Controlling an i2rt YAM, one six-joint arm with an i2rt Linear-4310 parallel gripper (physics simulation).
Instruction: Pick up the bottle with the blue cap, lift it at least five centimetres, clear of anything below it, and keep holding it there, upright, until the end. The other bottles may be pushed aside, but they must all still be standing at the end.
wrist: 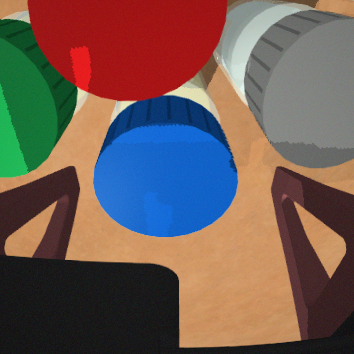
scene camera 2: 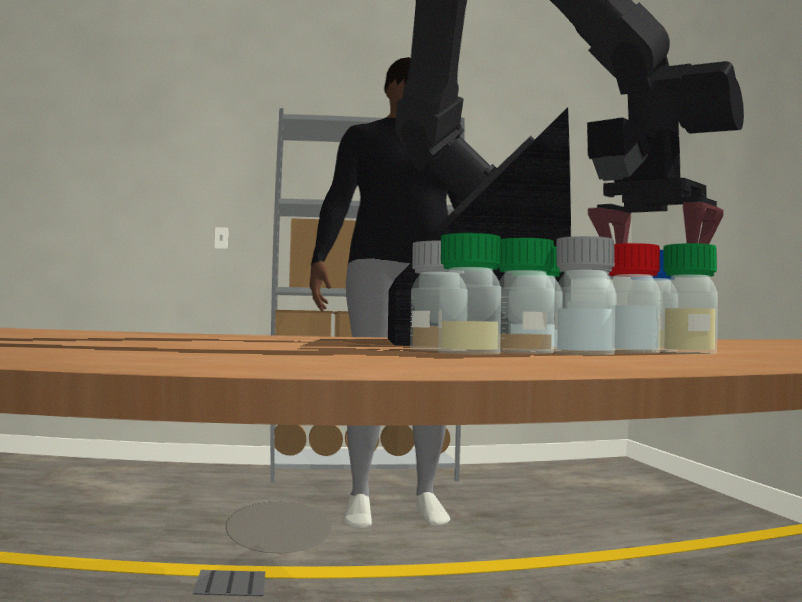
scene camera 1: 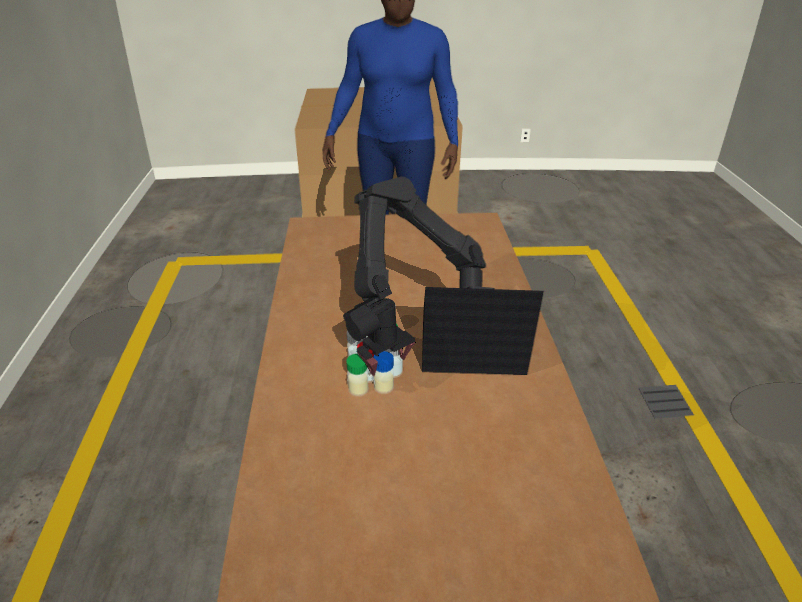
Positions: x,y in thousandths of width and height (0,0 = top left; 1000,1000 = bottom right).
Observation:
In view: my gripper (scene camera 1: 483,609) and a grey-capped bottle (scene camera 2: 532,429).
My gripper also shows in the wrist view (wrist: 496,501). The wrist view misses the grey-capped bottle: it is out of frame.

